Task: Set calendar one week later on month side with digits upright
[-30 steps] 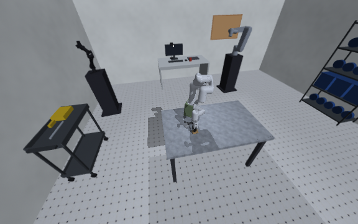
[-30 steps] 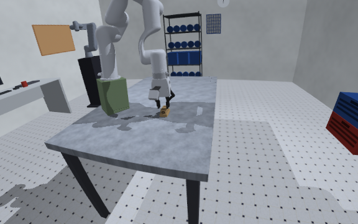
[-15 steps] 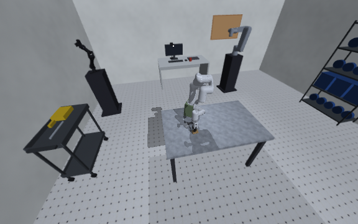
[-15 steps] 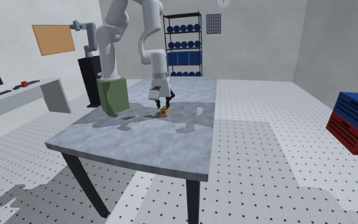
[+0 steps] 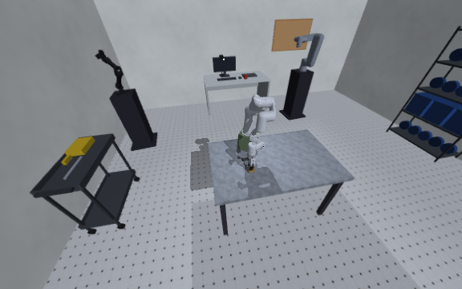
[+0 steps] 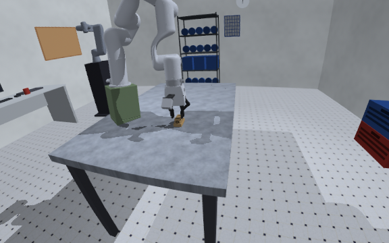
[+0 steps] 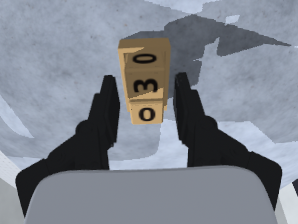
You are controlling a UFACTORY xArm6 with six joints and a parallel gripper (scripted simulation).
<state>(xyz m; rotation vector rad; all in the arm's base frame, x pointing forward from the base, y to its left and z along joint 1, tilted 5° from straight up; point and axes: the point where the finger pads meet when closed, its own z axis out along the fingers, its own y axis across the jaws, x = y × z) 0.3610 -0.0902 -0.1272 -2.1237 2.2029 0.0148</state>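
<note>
Right now my hand is 2 cm to the right of the tray and 5 cm above it.
</note>
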